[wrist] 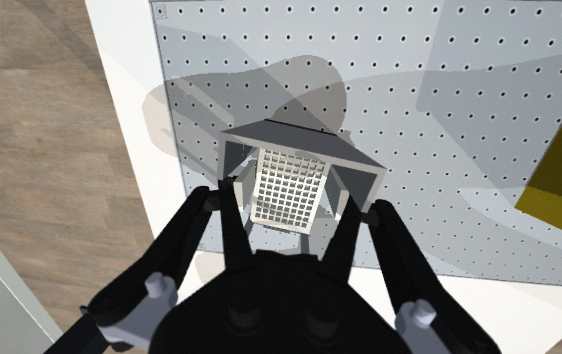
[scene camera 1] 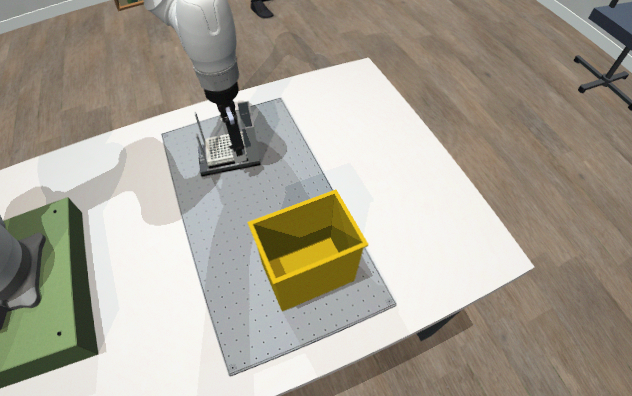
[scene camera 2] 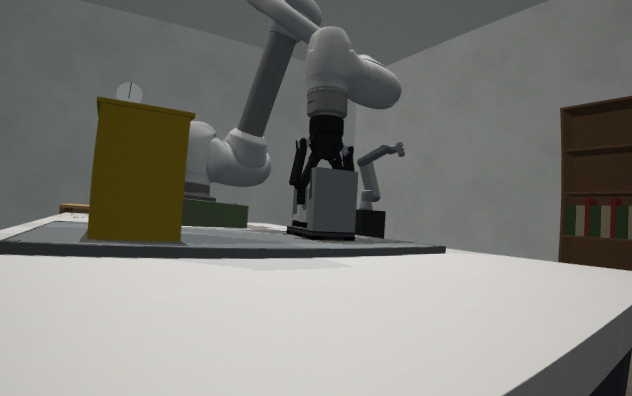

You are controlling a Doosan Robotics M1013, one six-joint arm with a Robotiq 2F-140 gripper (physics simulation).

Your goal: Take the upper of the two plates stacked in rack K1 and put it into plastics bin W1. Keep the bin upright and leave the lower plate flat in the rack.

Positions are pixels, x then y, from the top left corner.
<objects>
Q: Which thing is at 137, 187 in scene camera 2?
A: A yellow bin W1.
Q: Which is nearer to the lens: the white plate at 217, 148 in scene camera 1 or the yellow bin W1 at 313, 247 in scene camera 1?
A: The yellow bin W1.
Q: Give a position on a white plate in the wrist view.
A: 288, 188
</objects>
